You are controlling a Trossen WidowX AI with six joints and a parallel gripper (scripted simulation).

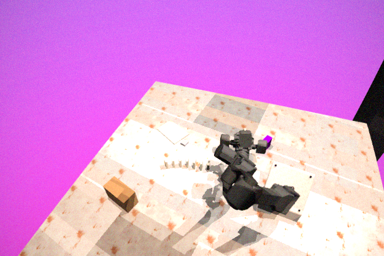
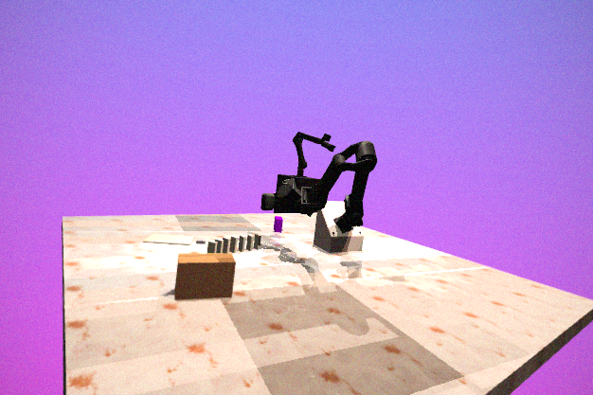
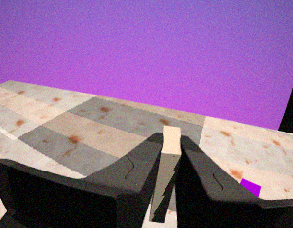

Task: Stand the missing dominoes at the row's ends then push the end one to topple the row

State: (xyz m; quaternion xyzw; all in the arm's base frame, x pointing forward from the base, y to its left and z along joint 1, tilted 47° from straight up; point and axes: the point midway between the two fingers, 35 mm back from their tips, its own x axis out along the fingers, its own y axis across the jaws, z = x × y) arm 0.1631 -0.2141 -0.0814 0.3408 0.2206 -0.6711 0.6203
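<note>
The purple block is 13 cm below my gripper tip, 11 cm behind it and 6 cm to the right of it. From my gripper tip the other things lie so: flat pale sheet 35 cm ahead, 15 cm below, 6 cm to the right; brown cardboard box 44 cm ahead, 36 cm to the left, 11 cm below; small flat piece 27 cm ahead, 15 cm below.
</note>
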